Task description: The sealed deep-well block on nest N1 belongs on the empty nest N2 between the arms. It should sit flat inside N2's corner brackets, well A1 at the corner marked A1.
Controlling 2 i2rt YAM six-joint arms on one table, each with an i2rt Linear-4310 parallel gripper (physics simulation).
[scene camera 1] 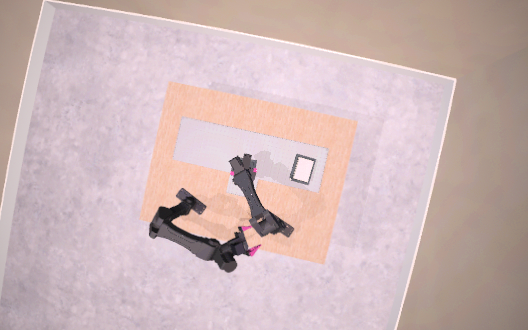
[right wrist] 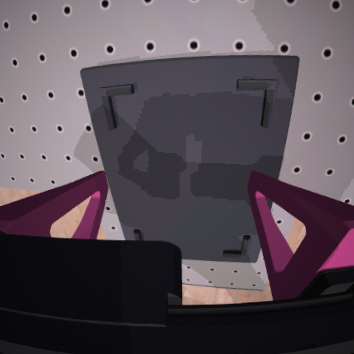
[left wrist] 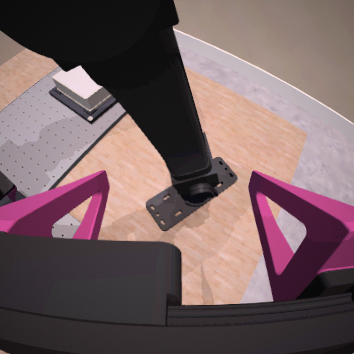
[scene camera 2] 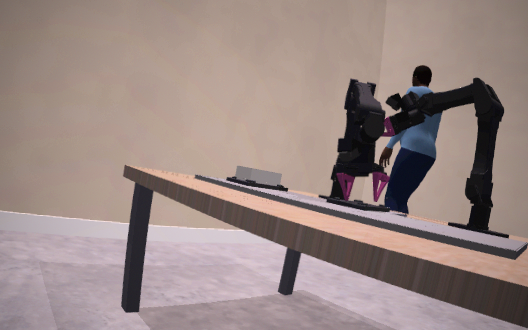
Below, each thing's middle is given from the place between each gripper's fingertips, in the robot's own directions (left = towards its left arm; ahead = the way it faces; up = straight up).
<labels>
Now: right hand 10 mm past the dark nest plate (right wrist: 178,137), 10 mm to the left of it and 10 mm above it. Also, from my right hand: pale block (left wrist: 75,83) (90 mm ahead, 340 mm to the right, 10 mm above).
Now: left hand 260 mm short of the dark nest plate, 250 mm above it and 160 mm to the right of it. The rest, counted from my left hand: pale block 360 mm ahead, 230 mm below, 170 mm to the right.
</labels>
